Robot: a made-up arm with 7 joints. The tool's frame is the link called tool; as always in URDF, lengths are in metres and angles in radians. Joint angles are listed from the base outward. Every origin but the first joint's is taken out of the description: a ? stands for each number. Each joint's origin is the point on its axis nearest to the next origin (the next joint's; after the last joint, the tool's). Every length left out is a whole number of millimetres.
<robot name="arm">
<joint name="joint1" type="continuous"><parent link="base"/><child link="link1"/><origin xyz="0 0 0.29" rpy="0 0 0"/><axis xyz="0 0 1"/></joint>
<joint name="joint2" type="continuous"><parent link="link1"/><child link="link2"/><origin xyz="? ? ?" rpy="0 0 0"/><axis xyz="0 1 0"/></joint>
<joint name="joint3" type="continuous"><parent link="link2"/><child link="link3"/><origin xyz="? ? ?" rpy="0 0 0"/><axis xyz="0 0 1"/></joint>
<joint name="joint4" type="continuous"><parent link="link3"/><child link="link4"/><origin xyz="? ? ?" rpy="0 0 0"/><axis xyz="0 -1 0"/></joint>
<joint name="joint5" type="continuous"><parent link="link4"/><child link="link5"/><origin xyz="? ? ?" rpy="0 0 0"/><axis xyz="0 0 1"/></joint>
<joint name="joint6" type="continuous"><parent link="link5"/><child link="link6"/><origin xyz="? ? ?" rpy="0 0 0"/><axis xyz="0 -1 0"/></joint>
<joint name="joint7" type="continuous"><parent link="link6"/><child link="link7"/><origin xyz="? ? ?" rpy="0 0 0"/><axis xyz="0 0 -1"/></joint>
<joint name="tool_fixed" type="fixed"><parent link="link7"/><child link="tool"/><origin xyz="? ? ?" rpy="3.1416 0 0"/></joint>
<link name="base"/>
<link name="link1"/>
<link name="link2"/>
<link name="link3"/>
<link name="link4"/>
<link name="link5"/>
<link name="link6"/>
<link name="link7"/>
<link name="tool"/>
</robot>
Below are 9 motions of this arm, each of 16 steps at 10 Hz.
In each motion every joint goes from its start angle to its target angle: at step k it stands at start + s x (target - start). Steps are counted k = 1, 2, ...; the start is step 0. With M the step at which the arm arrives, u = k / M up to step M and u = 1 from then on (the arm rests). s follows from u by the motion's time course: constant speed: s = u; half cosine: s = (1 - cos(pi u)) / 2; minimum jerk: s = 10 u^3 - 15 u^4 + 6 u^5.
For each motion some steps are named. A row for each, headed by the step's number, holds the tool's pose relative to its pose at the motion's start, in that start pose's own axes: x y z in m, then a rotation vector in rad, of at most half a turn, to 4 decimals.
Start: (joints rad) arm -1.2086 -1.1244 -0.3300 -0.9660 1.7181 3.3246 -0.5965
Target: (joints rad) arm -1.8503 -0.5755 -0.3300 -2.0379 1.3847 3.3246 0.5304
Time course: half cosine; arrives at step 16
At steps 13, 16:
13: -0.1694 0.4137 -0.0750 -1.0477 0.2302 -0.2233
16: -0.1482 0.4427 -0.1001 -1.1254 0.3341 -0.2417

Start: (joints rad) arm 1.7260 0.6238 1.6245 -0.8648 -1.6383 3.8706 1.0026
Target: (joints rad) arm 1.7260 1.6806 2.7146 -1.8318 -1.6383 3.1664 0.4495
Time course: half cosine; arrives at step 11
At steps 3, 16:
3: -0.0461 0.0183 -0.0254 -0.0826 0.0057 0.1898
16: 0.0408 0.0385 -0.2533 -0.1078 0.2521 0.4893

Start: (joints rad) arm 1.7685 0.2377 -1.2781 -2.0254 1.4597 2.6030 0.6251
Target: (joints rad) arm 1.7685 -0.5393 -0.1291 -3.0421 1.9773 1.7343 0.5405
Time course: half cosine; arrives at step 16
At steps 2, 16:
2: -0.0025 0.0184 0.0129 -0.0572 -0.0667 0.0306
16: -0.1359 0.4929 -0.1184 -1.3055 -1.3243 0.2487

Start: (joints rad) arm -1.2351 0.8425 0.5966 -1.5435 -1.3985 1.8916 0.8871
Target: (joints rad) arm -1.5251 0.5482 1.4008 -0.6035 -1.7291 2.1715 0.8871
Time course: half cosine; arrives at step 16
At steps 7, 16:
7: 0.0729 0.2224 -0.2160 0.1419 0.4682 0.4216
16: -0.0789 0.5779 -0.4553 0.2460 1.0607 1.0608

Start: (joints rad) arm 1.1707 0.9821 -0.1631 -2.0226 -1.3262 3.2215 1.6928
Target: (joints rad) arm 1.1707 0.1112 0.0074 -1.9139 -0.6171 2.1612 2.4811
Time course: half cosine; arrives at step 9
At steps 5, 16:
5: 0.1308 -0.0606 -0.2799 -0.1110 0.4349 0.9667
16: 0.1244 -0.0478 -0.5117 -0.0606 0.4866 1.6552

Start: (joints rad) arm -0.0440 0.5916 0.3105 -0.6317 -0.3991 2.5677 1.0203
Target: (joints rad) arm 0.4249 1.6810 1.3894 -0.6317 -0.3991 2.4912 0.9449
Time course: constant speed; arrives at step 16
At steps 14, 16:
14: -0.7259 0.1121 0.1821 -0.0625 -1.4368 0.4865
16: -0.8180 0.1470 0.1594 -0.1209 -1.5953 0.5927

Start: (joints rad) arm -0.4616 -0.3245 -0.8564 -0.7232 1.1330 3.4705 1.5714
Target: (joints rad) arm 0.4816 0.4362 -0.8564 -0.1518 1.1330 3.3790 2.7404
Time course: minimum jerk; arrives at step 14
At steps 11, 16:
11: -0.1809 0.4264 -0.2897 -0.9311 0.2392 1.6819
16: -0.2109 0.4284 -0.3264 -1.0066 0.2866 1.8114

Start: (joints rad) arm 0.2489 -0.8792 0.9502 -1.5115 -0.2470 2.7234 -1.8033
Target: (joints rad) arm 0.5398 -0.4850 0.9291 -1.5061 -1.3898 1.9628 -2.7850
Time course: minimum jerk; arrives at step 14
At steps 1, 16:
1: -0.0002 -0.0002 0.0004 0.0025 0.0001 -0.0054
16: -0.0243 -0.1034 0.1368 0.8107 0.1540 -1.5611

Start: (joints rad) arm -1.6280 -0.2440 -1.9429 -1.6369 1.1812 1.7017 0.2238
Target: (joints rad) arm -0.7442 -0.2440 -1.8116 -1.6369 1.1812 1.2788 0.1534
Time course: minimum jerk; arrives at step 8
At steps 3, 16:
3: -0.0248 -0.0276 0.1763 -0.1161 -0.3711 -0.0736
16: -0.2978 -0.0055 0.5415 -0.4126 -1.3560 -0.2374

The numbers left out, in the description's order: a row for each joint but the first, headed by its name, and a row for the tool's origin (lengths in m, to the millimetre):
joint2: 0 0 0
joint3: 0 0 0.41
joint4: 0.106 0 0
joint5: -0.081 0 0.376
joint6: 0 0 0
joint7: 0.088 0 0
tool: 0 0 0

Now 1 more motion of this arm.
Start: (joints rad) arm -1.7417 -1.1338 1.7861 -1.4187 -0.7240 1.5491 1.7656
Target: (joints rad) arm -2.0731 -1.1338 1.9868 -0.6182 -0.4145 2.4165 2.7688
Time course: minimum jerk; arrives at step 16
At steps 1, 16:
1: 0.0002 -0.0002 -0.0005 0.0026 -0.0014 0.0029
16: 0.1560 0.0257 -0.1276 0.8667 -1.1261 1.2893

